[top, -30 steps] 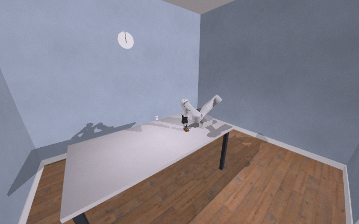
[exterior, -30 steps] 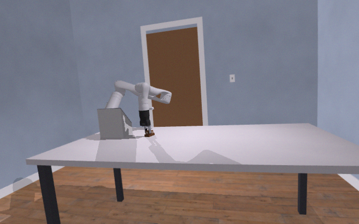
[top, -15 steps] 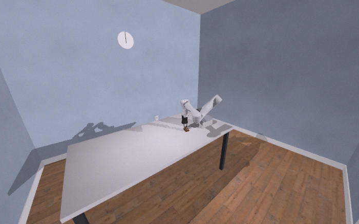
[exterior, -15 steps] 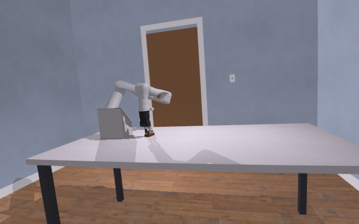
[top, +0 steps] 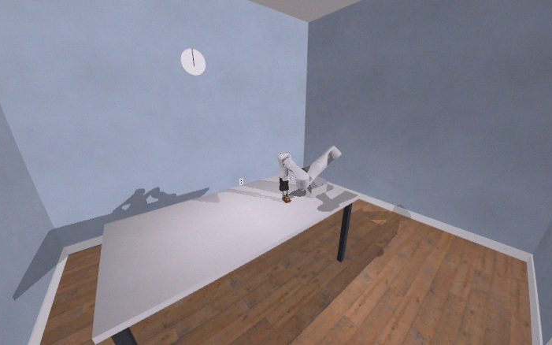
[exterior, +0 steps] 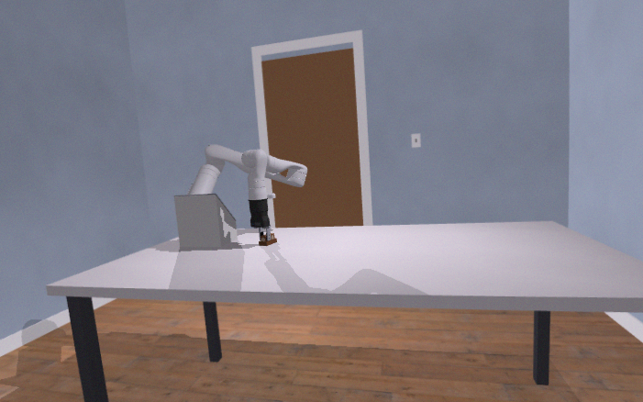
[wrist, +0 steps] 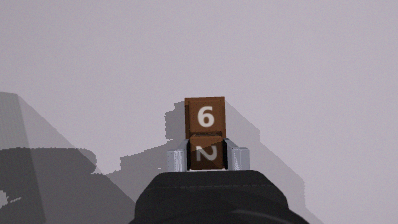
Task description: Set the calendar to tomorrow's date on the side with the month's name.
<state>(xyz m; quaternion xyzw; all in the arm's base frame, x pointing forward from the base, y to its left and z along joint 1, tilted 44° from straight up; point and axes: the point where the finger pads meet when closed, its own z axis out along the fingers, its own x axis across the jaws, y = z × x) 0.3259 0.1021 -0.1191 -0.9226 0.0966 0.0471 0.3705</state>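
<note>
The brown cube is 10 mm below my hand.
</note>
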